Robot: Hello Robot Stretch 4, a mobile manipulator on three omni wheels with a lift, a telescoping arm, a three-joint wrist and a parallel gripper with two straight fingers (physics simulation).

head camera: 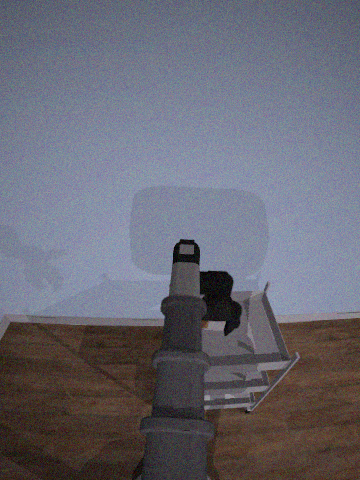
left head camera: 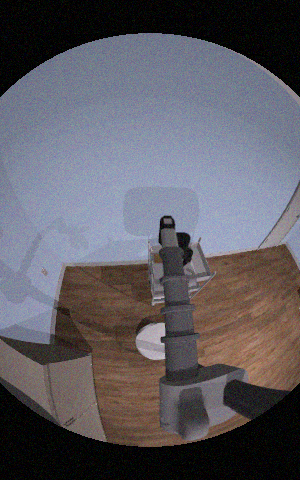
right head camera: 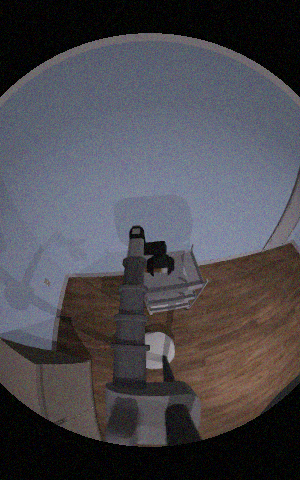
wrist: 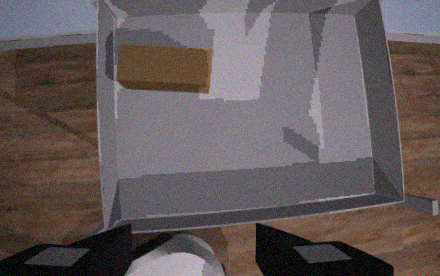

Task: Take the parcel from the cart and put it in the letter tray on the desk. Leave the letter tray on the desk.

Observation:
The pictures show: the gripper, a parcel and a white cart.
The gripper shows as well in the wrist view.

